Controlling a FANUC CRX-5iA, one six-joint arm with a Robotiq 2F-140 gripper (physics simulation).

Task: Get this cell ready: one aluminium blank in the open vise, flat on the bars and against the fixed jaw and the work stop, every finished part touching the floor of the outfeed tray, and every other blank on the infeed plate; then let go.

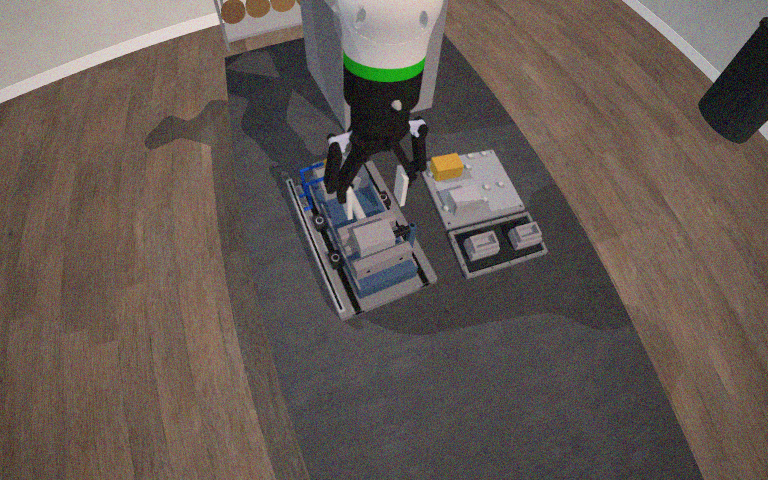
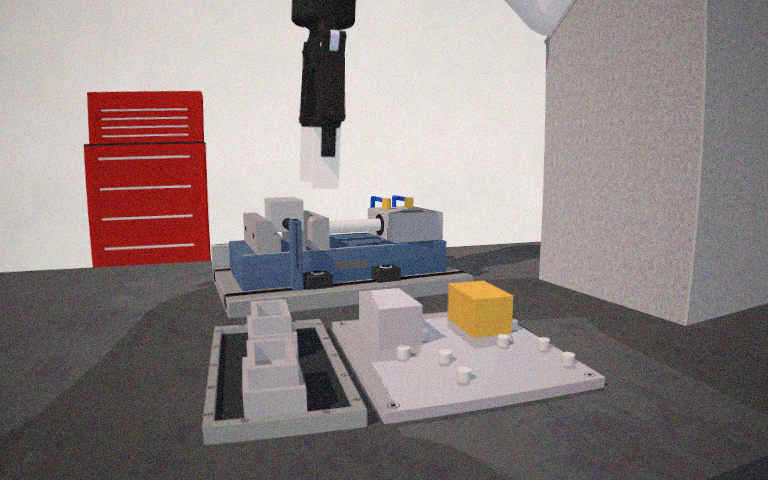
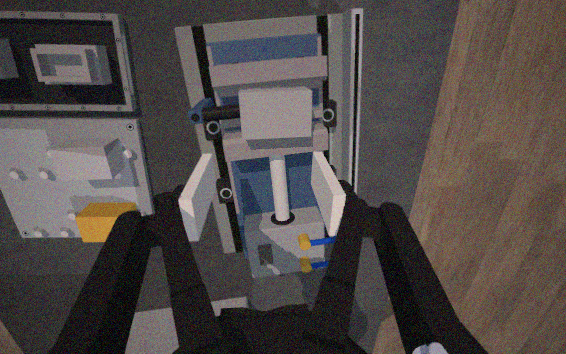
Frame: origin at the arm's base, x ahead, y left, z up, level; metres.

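Seen in the pictures: gripper, fingertip midpoint: (image 1: 373, 205) (image 2: 317, 184) (image 3: 263, 169).
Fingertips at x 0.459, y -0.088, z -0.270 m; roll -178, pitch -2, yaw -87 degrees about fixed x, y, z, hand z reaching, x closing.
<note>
A point is followed by its place in that frame.
My gripper (image 1: 376, 195) {x 0.459, y -0.088, z -0.270 m} (image 2: 320, 183) {x 0.459, y -0.088, z -0.270 m} (image 3: 263, 169) {x 0.459, y -0.088, z -0.270 m} is open and empty, above the vise (image 1: 387, 277) {x 0.558, y -0.091, z -0.343 m} (image 2: 260, 271) {x 0.533, y -0.037, z -0.362 m} (image 3: 265, 47) {x 0.554, y -0.090, z -0.342 m} on its rod side. A plain grey blank (image 1: 372, 236) {x 0.506, y -0.103, z -0.286 m} (image 2: 284, 208) {x 0.502, y -0.068, z -0.295 m} (image 3: 276, 112) {x 0.504, y -0.098, z -0.286 m} sits between the vise jaws, its top above them, with the work stop (image 1: 412, 233) {x 0.500, y -0.029, z -0.321 m} (image 2: 295, 254) {x 0.495, y -0.022, z -0.341 m} (image 3: 197, 112) {x 0.498, y -0.031, z -0.305 m} at its side; its underside is hidden. Another grey blank (image 1: 464, 199) {x 0.435, y 0.106, z -0.358 m} (image 2: 390, 316) {x 0.434, y 0.144, z -0.366 m} (image 3: 82, 160) {x 0.431, y 0.111, z -0.359 m} stands on the infeed plate (image 1: 498, 195) {x 0.423, y 0.202, z -0.394 m} (image 2: 509, 379) {x 0.367, y 0.228, z -0.394 m} (image 3: 30, 200) {x 0.359, y 0.216, z -0.394 m}. Two pocketed finished parts (image 1: 481, 245) {x 0.532, y 0.106, z -0.375 m} (image 1: 525, 234) {x 0.535, y 0.209, z -0.375 m} stand in the outfeed tray (image 1: 506, 262) {x 0.575, y 0.149, z -0.390 m} (image 2: 212, 390) {x 0.576, y 0.201, z -0.390 m} (image 3: 127, 65) {x 0.530, y 0.061, z -0.396 m}.
A yellow-orange block (image 1: 446, 166) {x 0.348, y 0.101, z -0.358 m} (image 2: 480, 308) {x 0.350, y 0.139, z -0.367 m} (image 3: 102, 222) {x 0.348, y 0.108, z -0.359 m} stands on the infeed plate among small white pegs. Blue and yellow fittings (image 2: 390, 202) {x 0.355, y -0.132, z -0.297 m} (image 3: 305, 242) {x 0.364, y -0.137, z -0.292 m} project from the vise's cylinder. A grey pedestal (image 2: 623, 141) {x 0.137, y 0.063, z -0.215 m} stands behind. A red tool cabinet (image 2: 147, 192) stands by the wall.
</note>
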